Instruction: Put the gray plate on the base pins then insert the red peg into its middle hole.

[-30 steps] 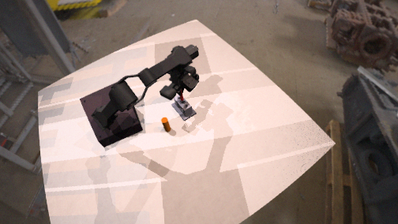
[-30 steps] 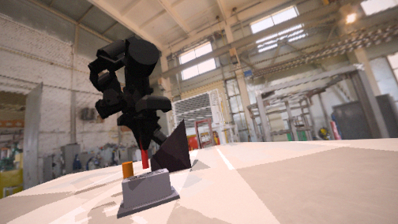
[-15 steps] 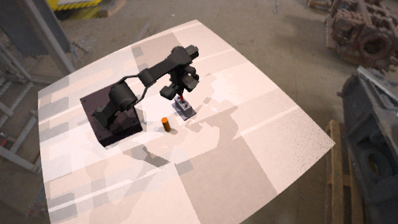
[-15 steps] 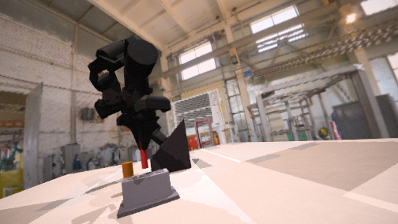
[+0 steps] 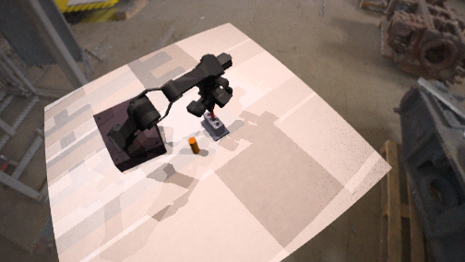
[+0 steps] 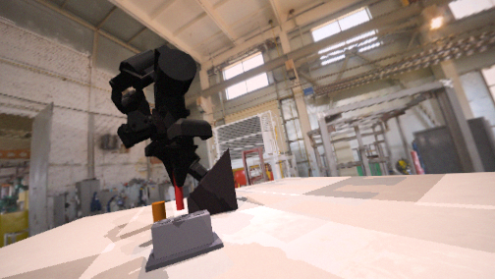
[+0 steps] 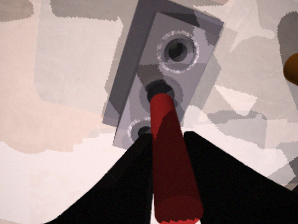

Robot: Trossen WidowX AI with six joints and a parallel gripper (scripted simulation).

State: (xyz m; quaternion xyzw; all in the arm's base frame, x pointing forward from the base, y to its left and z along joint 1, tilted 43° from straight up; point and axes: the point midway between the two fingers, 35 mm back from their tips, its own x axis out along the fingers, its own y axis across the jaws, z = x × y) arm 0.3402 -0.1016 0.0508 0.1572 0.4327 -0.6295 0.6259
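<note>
My gripper tip is 7 cm above the gray plate. Also, from my gripper tip: red peg: right at my gripper tip; orange cylinder: 12 cm behind, 5 cm to the right, 7 cm below; base: 10 cm below.
</note>
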